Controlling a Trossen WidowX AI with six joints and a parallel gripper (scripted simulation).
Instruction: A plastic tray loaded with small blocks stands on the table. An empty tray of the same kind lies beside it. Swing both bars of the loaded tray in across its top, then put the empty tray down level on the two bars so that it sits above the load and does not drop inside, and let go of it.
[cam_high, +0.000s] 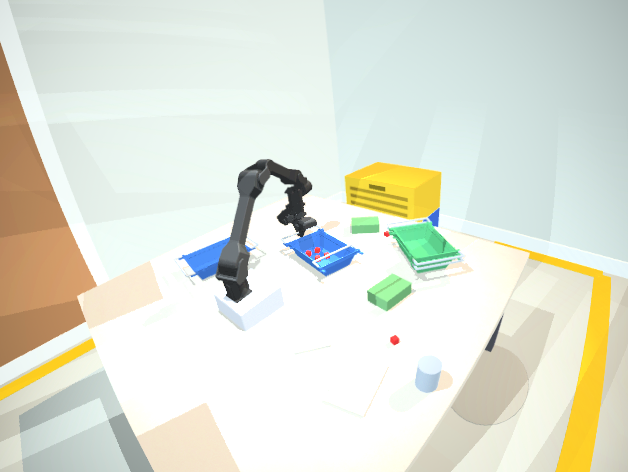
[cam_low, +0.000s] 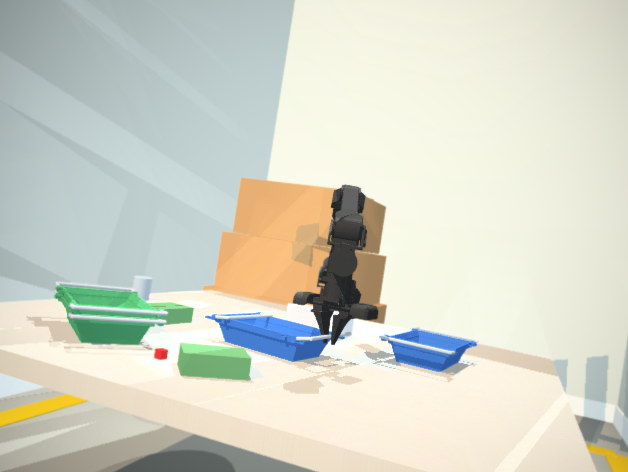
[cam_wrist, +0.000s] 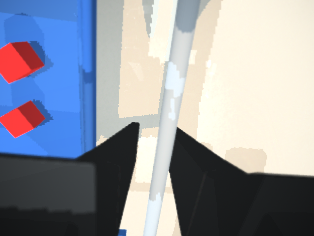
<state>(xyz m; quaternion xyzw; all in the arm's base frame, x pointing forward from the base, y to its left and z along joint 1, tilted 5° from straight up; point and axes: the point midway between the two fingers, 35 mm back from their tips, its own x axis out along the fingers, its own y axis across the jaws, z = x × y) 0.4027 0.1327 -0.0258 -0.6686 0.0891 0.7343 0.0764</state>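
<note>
Now: gripper tip 29 cm past the blue tray and 19 cm to the right of it. From my gripper tip the other things lie so: pale cylinder 32 cm behind, 71 cm to the right, 1 cm below.
</note>
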